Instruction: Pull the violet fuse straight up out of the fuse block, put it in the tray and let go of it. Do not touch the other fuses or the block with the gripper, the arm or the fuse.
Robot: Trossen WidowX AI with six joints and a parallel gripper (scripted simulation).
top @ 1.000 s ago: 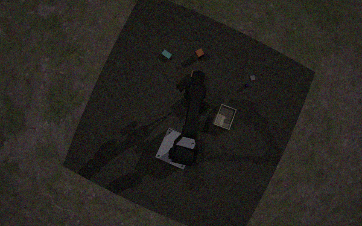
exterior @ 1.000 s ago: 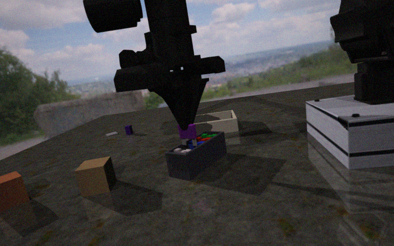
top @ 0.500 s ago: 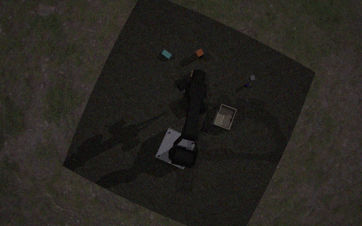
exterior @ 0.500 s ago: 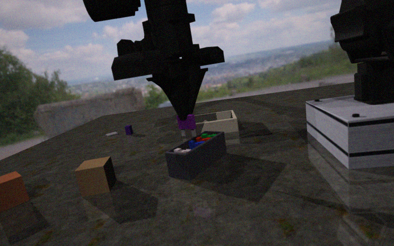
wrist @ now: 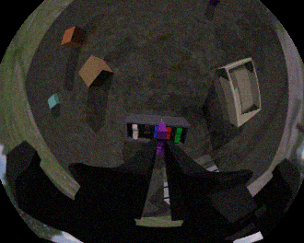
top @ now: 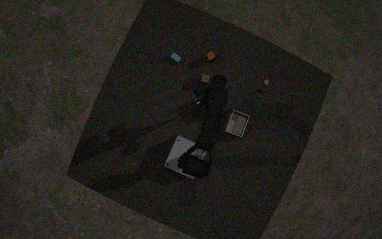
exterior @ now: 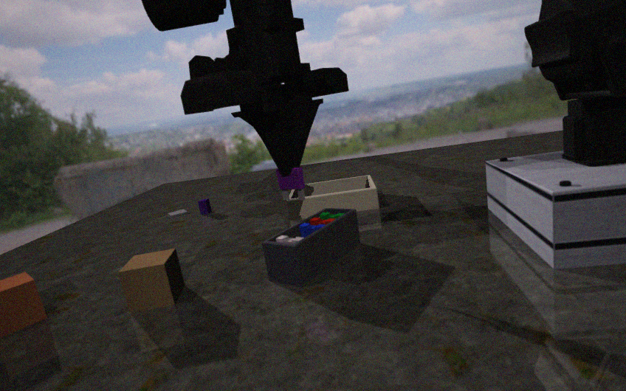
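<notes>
The tray is 1 cm behind my gripper tip, 20 cm to the right of it and 9 cm below it. From my gripper tip the other things lie so: orange cube: 26 cm ahead, 11 cm to the left, 7 cm below; then violet fuse: 1 cm below; then tan cube: 13 cm ahead, 8 cm to the left, 7 cm below.
</notes>
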